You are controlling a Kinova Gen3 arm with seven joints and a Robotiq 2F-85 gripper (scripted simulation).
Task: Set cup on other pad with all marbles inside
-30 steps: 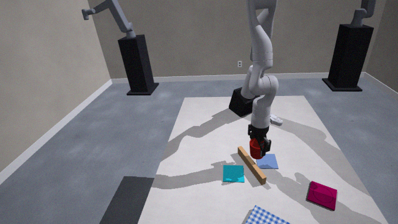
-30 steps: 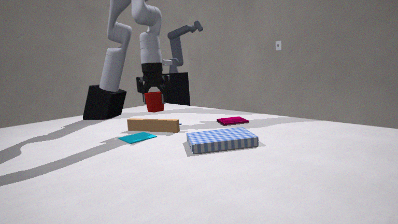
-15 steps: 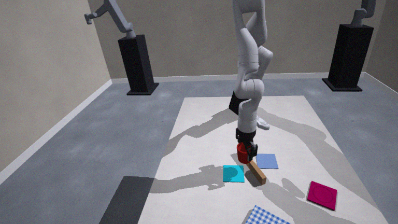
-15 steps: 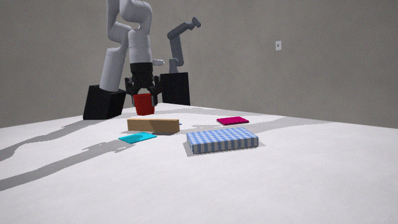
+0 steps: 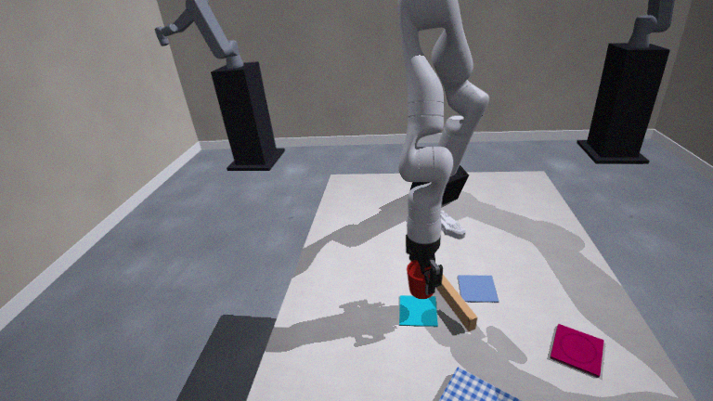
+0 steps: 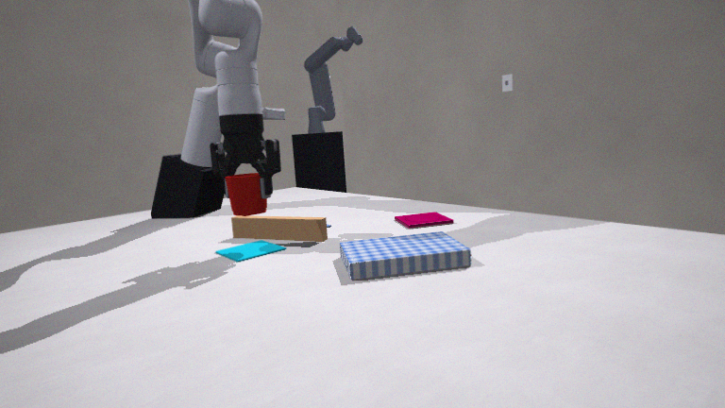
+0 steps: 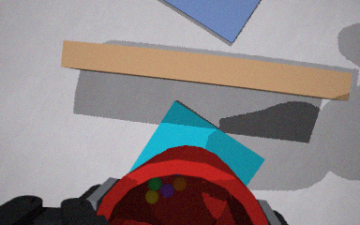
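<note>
My gripper is now 10 mm short of the cyan pad, 10 mm to the left of it and 120 mm above it. From my hand the other things lie so: wooden rail 40 mm behind, 70 mm to the left, 100 mm below; then red cup 20 mm below; then blue checkered box 270 mm ahead, 130 mm to the left, 100 mm below.
</note>
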